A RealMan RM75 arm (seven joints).
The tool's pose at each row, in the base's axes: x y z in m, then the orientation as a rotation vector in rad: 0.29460, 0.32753, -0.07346, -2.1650, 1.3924, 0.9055; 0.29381, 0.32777, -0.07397, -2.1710, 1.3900, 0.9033; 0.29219, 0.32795, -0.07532, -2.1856, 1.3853, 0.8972; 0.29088, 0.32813, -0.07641, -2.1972, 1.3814, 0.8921; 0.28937, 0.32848, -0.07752, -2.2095, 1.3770, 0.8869; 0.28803, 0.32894, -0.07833, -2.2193, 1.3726, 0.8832; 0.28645, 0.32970, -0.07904, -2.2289, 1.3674, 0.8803; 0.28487, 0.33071, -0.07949, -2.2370, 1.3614, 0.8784; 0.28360, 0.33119, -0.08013, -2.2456, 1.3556, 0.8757; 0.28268, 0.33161, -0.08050, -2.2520, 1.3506, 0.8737; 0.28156, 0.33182, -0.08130, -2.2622, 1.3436, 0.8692; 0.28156, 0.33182, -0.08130, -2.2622, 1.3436, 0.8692; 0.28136, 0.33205, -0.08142, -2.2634, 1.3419, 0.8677; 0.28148, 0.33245, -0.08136, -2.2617, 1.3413, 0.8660; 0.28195, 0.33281, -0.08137, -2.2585, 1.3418, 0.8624
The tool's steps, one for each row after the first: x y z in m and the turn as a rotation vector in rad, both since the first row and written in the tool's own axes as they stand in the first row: -0.00002, 0.00061, 0.00075, -0.0026, 0.0035, -0.0030; 0.00035, 0.00200, 0.00230, -0.0085, 0.0127, -0.0097; 0.00063, 0.00311, 0.00358, -0.0131, 0.0201, -0.0151; 0.00075, 0.00433, 0.00504, -0.0181, 0.0278, -0.0210; 0.00064, 0.00535, 0.00631, -0.0223, 0.0334, -0.0261; 0.00020, 0.00647, 0.00777, -0.0267, 0.0383, -0.0316; -0.00059, 0.00748, 0.00921, -0.0307, 0.0416, -0.0372; -0.00081, 0.00843, 0.01035, -0.0345, 0.0457, -0.0429; -0.00109, 0.00909, 0.01116, -0.0373, 0.0484, -0.0476; -0.00098, 0.01001, 0.01219, -0.0412, 0.0537, -0.0546; -0.00098, 0.01001, 0.01219, -0.0412, 0.0537, -0.0546; -0.00110, 0.01010, 0.01249, -0.0410, 0.0545, -0.0563; -0.00137, 0.00982, 0.01266, -0.0388, 0.0540, -0.0570; -0.00145, 0.00925, 0.01276, -0.0346, 0.0538, -0.0571
